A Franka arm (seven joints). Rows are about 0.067 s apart.
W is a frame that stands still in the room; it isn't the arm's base.
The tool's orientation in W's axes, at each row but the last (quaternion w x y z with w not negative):
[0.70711, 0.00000, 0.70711, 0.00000]
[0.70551, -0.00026, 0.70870, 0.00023]
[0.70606, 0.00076, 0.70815, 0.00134]
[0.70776, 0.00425, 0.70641, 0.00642]
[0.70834, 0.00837, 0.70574, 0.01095]
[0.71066, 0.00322, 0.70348, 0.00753]
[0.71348, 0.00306, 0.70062, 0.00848]
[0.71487, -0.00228, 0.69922, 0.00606]
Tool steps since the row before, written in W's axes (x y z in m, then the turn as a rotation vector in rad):
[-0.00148, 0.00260, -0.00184, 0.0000, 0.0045, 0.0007]
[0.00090, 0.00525, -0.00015, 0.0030, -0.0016, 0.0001]
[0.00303, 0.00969, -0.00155, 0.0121, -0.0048, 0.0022]
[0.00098, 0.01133, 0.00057, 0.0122, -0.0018, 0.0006]
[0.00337, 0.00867, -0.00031, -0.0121, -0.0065, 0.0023]
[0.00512, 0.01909, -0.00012, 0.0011, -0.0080, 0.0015]
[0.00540, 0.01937, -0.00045, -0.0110, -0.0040, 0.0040]
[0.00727, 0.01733, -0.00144, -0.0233, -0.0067, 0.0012]
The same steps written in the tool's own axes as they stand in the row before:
[0.00184, 0.00260, -0.00148, -0.0007, 0.0045, 0.0000]
[0.00015, 0.00525, 0.00090, -0.0001, -0.0016, 0.0030]
[0.00157, 0.00968, 0.00304, -0.0023, -0.0048, 0.0121]
[-0.00040, 0.01133, 0.00102, -0.0006, -0.0018, 0.0122]
[0.00056, 0.00865, 0.00340, -0.0025, -0.0064, -0.0121]
[0.00046, 0.01905, 0.00523, -0.0016, -0.0080, 0.0011]
[0.00087, 0.01932, 0.00554, -0.0043, -0.0038, -0.0110]
[0.00170, 0.01723, 0.00744, -0.0018, -0.0064, -0.0233]

